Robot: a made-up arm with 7 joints.
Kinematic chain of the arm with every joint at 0, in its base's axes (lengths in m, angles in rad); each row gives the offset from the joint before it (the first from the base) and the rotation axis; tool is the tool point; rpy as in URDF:
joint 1: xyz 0 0 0.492 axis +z
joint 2: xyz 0 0 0 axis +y
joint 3: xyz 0 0 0.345 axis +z
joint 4: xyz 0.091 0 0 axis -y
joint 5: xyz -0.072 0 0.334 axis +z
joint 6: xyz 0 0 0 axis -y
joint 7: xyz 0.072 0 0 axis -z
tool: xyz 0 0 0 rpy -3.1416 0 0
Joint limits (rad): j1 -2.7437..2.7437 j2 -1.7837..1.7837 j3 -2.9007..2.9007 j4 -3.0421..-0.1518 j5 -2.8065..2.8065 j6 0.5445..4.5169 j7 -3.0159..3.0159
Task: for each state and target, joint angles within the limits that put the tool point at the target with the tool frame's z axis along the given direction. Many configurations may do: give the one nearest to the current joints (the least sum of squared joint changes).
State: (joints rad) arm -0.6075 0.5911 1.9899 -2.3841 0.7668 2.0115 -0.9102
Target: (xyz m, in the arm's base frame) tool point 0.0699 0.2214 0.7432 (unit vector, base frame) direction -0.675 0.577 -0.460
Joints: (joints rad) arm -0.9122 0.8981 2.6738 -2.7721 0.7269 2.7668 -0.9102
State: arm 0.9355 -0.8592 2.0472 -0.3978 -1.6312 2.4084 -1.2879
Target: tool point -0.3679 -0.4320 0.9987 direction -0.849 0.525 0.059
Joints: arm 1.2104 -0.4984 2.3677 -0.7276 -1.0942 1.9092 -1.2879
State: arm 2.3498 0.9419 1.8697 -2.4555 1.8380 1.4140 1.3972
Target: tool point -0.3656 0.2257 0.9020 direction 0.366 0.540 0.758
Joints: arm 1.6572 1.4132 2.3906 -1.8065 2.2807 1.6290 1.3972
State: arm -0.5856 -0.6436 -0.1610 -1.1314 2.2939 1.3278 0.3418
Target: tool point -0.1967 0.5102 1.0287 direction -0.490 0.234 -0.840
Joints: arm -0.9782 -0.9818 0.6062 -0.5175 2.7542 1.0066 0.3418
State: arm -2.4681 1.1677 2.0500 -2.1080 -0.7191 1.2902 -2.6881
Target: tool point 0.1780 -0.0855 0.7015 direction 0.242 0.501 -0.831
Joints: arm -2.1026 1.5720 2.3297 -2.8737 -0.6646 1.9536 -2.6881
